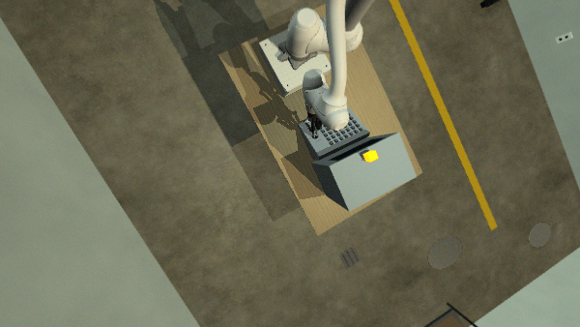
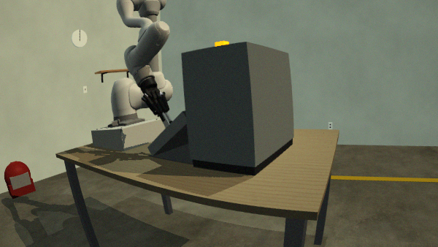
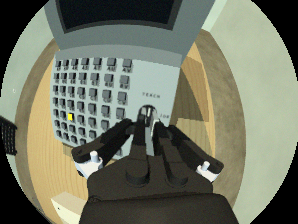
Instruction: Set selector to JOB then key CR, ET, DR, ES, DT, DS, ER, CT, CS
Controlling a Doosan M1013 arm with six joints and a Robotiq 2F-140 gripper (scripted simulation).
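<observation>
Now: hand 20 mm short of the black selector knob and 20 mm above it. From my hand the other things lie so: key (20 mm ahead, 190 mm to the left, 50 mm below); sloped keypad (60 mm ahead, 100 mm to the left, 70 mm below).
</observation>
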